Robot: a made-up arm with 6 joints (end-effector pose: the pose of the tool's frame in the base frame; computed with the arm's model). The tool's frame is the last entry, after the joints. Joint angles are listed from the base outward.
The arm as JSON. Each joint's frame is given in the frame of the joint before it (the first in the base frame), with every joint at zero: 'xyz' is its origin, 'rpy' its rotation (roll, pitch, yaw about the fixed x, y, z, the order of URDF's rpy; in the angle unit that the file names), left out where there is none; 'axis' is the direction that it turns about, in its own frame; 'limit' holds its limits. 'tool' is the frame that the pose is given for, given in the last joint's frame.
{
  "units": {
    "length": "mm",
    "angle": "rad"
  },
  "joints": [
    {
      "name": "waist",
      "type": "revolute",
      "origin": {
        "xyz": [
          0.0,
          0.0,
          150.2
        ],
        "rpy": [
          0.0,
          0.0,
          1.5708
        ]
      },
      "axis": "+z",
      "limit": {
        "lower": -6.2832,
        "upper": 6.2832
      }
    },
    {
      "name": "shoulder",
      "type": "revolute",
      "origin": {
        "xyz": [
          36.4,
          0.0,
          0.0
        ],
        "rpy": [
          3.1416,
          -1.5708,
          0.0
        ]
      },
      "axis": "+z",
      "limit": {
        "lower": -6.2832,
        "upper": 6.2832
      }
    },
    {
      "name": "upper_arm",
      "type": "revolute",
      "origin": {
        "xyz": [
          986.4,
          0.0,
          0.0
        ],
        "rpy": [
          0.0,
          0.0,
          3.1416
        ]
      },
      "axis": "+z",
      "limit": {
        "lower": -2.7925,
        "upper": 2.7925
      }
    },
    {
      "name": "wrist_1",
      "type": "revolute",
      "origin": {
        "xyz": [
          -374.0,
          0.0,
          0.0
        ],
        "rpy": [
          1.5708,
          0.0,
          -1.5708
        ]
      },
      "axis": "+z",
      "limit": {
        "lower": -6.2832,
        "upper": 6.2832
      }
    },
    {
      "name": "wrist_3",
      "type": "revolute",
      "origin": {
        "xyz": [
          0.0,
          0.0,
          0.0
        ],
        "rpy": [
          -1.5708,
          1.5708,
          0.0
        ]
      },
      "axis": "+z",
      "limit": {
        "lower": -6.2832,
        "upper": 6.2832
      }
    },
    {
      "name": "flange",
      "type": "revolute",
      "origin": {
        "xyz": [
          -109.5,
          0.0,
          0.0
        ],
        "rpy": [
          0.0,
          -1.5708,
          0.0
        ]
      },
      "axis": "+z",
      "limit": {
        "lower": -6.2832,
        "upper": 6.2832
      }
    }
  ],
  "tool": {
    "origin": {
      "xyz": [
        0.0,
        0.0,
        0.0
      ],
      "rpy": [
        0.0,
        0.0,
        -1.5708
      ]
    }
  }
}
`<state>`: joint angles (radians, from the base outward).
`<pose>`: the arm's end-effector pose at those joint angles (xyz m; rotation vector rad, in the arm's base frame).
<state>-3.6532 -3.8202 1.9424 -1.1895 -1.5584 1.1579</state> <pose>-0.3062 0.0136 -0.7699 1.4503 -1.2886 0.1422</pose>
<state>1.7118 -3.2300 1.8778 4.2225 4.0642 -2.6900</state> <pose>-0.0836 -0.2185 -0.7255 -1.5204 -0.0129 1.5624</pose>
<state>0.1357 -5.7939 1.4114 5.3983 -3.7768 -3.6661</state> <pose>0.7160 0.0838 0.8893 1.9421 0.3068 -1.6032</pose>
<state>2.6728 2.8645 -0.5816 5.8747 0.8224 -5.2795</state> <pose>-0.5027 0.2495 -1.1474 -2.3571 1.6088 0.1648</pose>
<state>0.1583 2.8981 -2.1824 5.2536 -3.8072 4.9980</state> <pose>0.4507 0.0501 -0.6127 0.8168 -2.5460 0.7141</pose>
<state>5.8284 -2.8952 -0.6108 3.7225 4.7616 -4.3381</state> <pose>-0.1291 0.1704 -1.1935 0.3775 -2.2788 -1.5282</pose>
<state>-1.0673 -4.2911 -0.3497 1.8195 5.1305 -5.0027</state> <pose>0.5818 -1.1817 -0.3077 1.0244 -1.5431 0.4648</pose>
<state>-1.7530 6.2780 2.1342 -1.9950 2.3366 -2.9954</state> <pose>-0.0830 -0.2541 1.0062 0.4638 -1.0373 -2.1677</pose>
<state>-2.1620 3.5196 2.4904 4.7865 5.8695 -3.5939</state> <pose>0.3426 0.3664 -0.3108 -0.2659 0.4593 -1.0040</pose>
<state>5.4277 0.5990 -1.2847 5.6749 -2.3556 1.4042</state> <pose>0.2702 -0.1880 1.1542 -2.8267 -0.6086 -0.5335</pose>
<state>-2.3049 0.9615 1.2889 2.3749 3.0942 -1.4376</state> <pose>-0.6517 -0.7819 0.5513 -0.5647 0.6463 0.1409</pose>
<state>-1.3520 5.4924 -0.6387 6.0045 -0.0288 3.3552</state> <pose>-0.2198 1.1602 0.9090 -1.2909 0.9772 1.3735</pose>
